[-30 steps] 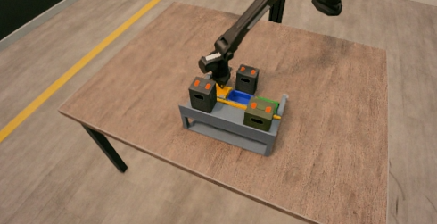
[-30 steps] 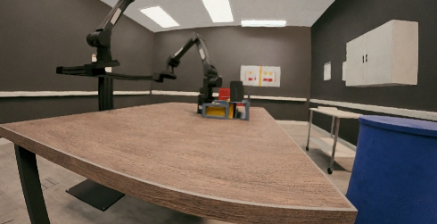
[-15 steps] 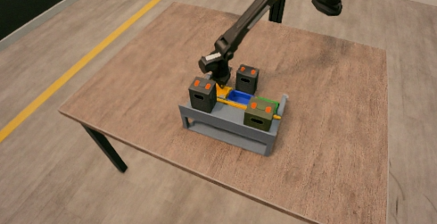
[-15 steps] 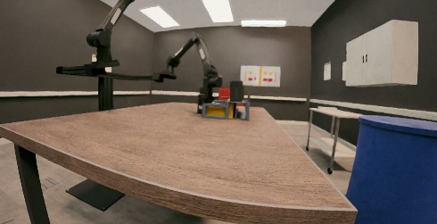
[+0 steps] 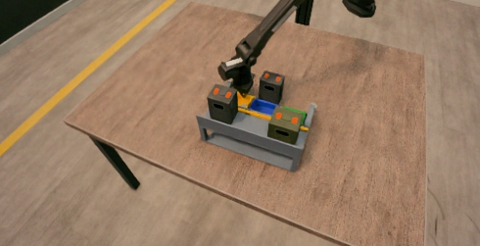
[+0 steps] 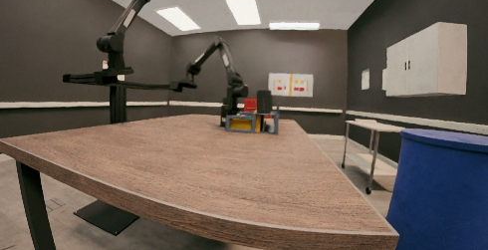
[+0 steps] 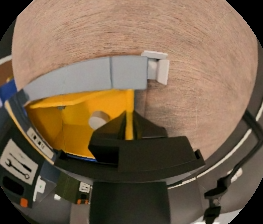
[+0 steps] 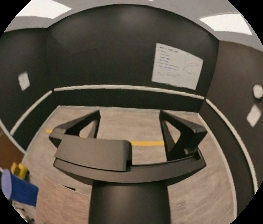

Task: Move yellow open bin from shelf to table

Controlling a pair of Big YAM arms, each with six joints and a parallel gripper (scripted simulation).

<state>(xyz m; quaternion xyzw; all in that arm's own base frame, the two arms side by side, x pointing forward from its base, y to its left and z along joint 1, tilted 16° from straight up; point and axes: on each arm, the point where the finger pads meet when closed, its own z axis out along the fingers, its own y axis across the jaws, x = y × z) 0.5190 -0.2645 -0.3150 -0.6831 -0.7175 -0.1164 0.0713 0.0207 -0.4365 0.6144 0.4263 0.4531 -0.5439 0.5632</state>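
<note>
The yellow open bin is 8 cm ahead of my left hand, 1 cm to the left of it and 1 cm above it. The rest, counted from my left hand: grey shelf 10 cm ahead, 12 cm to the left, 3 cm above; dark lidded bin 6 cm behind, 10 cm to the left, 3 cm above.
</note>
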